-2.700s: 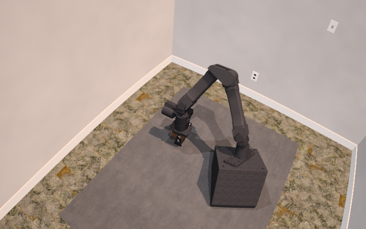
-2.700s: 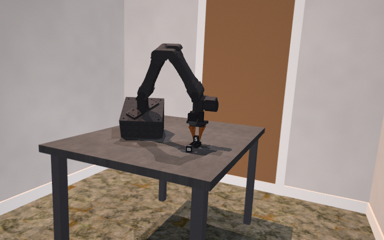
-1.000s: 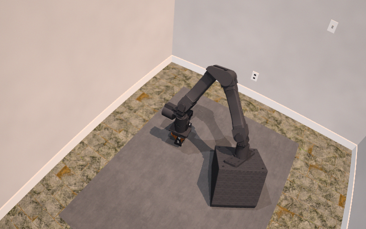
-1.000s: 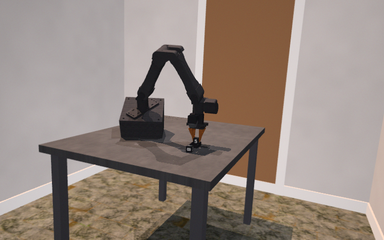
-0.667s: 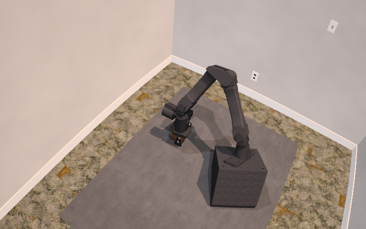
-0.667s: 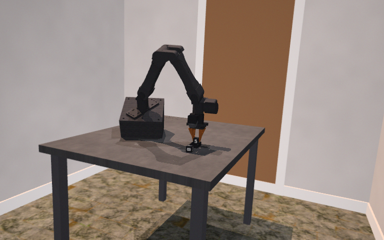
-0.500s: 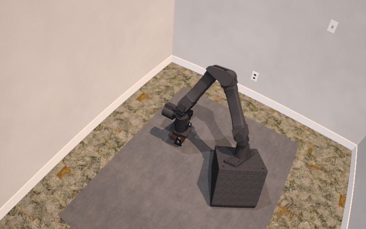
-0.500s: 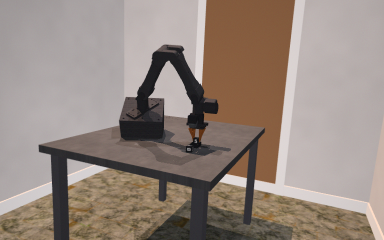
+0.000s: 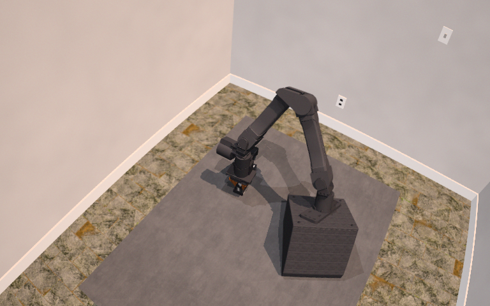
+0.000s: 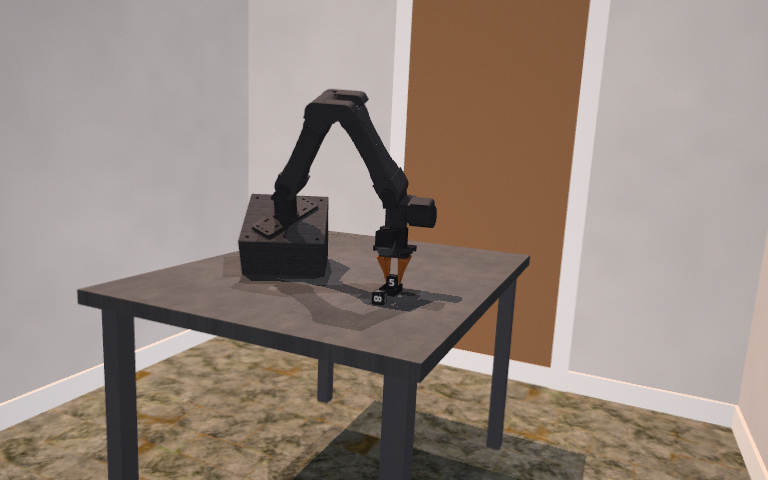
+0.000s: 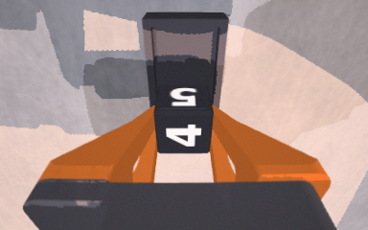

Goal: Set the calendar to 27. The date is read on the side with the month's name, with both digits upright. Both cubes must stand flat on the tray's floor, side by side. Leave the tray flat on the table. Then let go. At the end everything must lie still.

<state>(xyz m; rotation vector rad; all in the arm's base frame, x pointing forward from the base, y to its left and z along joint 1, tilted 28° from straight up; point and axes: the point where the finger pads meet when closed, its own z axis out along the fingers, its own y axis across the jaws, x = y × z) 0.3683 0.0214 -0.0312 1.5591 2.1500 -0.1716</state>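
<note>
Now: the black cube right at my hand. Round my hand: black digit cube (12 cm to the right, 3 cm ahead, 1 cm below); black tray (2 cm to the right, 2 cm below).
</note>
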